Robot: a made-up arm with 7 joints.
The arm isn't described. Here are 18 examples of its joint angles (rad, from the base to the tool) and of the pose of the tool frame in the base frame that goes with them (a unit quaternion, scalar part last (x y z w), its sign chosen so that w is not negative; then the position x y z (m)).
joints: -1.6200 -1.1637 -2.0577 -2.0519 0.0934 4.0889 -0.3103
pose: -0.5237 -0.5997 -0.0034 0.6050 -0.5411 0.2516 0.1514
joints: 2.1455 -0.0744 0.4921 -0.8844 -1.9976 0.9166 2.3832
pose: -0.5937 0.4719 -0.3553 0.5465 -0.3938 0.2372 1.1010
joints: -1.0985 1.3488 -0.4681 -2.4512 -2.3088 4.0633 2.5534
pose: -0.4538 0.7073 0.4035 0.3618 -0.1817 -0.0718 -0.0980
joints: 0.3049 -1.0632 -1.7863 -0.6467 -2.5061 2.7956 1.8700
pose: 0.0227 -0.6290 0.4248 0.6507 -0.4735 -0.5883 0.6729
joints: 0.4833 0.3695 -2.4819 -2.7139 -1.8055 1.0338 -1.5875
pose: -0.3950 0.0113 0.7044 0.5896 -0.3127 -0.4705 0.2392
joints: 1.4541 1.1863 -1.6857 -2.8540 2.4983 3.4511 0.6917
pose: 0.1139 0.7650 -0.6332 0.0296 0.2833 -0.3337 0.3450
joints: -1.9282 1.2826 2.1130 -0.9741 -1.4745 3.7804 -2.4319
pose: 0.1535 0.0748 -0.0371 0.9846 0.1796 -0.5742 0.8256
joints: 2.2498 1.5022 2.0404 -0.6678 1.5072 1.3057 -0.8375
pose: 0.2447 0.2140 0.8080 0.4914 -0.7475 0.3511 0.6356
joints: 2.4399 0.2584 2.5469 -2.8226 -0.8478 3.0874 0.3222
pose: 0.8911 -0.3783 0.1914 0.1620 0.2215 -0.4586 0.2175
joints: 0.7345 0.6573 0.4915 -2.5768 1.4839 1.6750 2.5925
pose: 0.0632 -0.6337 -0.3308 0.6964 -0.0019 0.3423 -0.1343
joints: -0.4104 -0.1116 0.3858 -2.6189 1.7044 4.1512 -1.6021
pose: 0.8318 -0.1973 0.2291 0.4655 0.4735 -0.0579 0.2631
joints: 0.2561 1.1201 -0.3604 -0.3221 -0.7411 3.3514 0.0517
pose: 0.4736 0.3930 0.7376 0.2780 0.7161 0.1905 0.5865
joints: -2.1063 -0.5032 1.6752 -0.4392 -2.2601 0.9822 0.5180
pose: -0.0567 -0.6682 0.2996 0.6786 0.4144 0.2036 1.0941
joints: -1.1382 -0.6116 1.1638 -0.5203 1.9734 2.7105 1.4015
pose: -0.4455 0.1081 0.0934 0.8838 0.1387 0.3649 1.0985
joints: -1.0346 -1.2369 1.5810 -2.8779 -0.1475 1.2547 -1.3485
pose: 0.6191 0.1922 -0.7410 0.1752 0.5040 -0.1154 0.2543
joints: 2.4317 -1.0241 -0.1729 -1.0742 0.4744 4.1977 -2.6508
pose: -0.4950 0.1392 -0.8570 0.0329 0.2446 -0.0806 1.0652
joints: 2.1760 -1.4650 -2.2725 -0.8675 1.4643 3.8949 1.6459
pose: 0.6426 0.6935 -0.0961 0.3112 0.5998 -0.3665 0.1316
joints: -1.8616 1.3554 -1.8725 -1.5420 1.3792 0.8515 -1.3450
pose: -0.4816 0.8513 -0.1615 0.1311 -0.7567 -0.0657 0.6115
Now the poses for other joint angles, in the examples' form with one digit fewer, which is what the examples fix.
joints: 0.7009 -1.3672 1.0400 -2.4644 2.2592 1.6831 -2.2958
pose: 0.186 -0.787 -0.376 0.453 -0.120 0.572 0.637
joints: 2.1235 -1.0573 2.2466 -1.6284 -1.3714 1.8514 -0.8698
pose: -0.547 -0.058 0.833 0.063 -0.232 -0.713 0.095
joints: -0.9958 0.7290 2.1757 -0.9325 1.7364 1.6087 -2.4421
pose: 0.362 -0.233 -0.795 0.427 0.497 0.073 1.082
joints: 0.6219 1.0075 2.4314 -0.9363 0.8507 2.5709 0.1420
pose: -0.146 -0.159 0.600 0.770 0.102 0.520 1.034
